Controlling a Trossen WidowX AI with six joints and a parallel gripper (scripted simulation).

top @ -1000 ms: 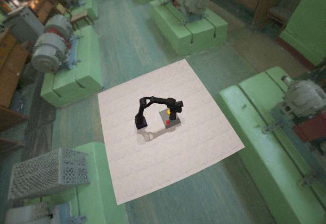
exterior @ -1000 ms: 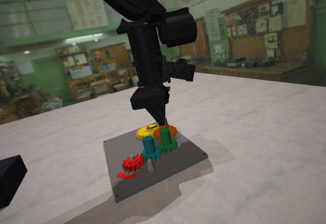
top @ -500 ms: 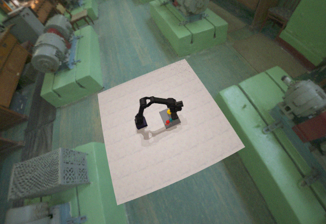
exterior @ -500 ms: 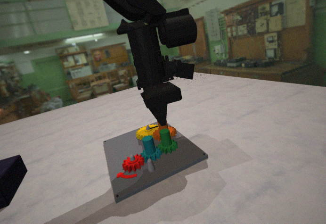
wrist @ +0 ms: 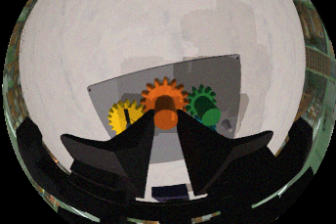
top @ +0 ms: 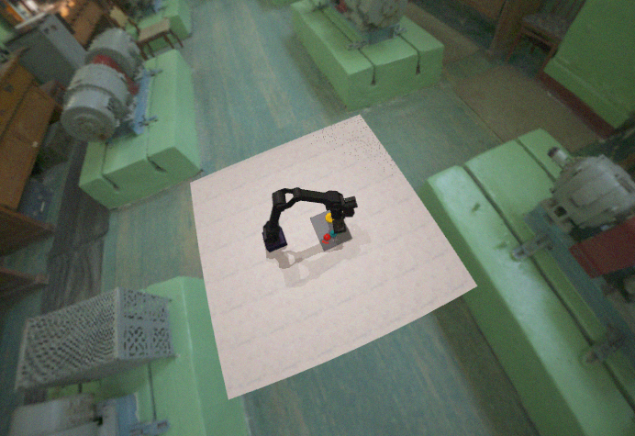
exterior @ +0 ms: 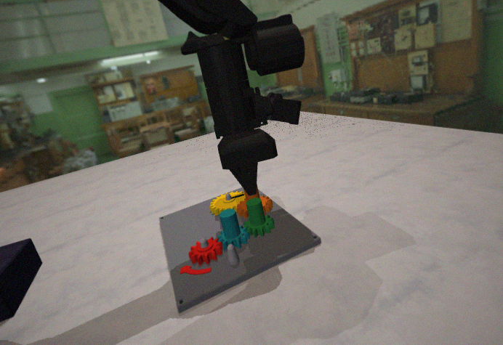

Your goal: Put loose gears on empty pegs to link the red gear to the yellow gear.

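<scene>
My gripper tip is 1 cm above the orange gear. Also, from my gripper tip: yellow gear: 5 cm to the left, 3 cm below, 2 cm behind; green gear: 4 cm to the right, 2 cm below, 2 cm behind; teal gear: 5 cm behind, 4 cm to the right, 2 cm below.
</scene>
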